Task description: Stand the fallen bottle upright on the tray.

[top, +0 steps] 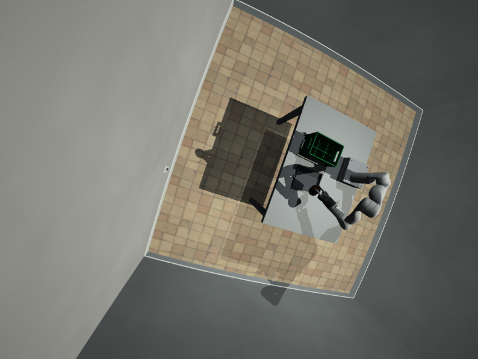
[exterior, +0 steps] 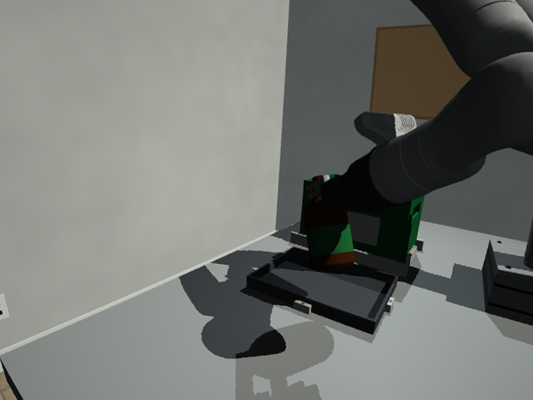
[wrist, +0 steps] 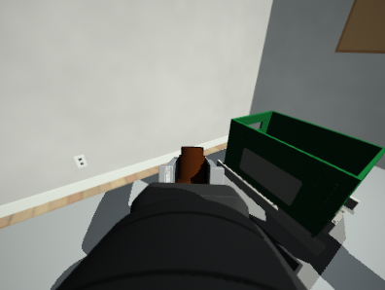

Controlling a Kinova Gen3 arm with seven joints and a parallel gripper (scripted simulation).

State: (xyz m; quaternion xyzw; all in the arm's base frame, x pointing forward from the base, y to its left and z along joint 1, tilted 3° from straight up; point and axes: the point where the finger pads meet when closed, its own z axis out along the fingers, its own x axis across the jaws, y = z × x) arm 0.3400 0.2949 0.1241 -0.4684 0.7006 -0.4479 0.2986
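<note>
The brown bottle is 50 mm below my hand, 20 mm behind it and 10 mm to the left of it. From my hand the other things lie so: green crate 300 mm to the right, 120 mm below, 80 mm ahead; then black tray 190 mm below, 50 mm to the right, 10 mm ahead.
</note>
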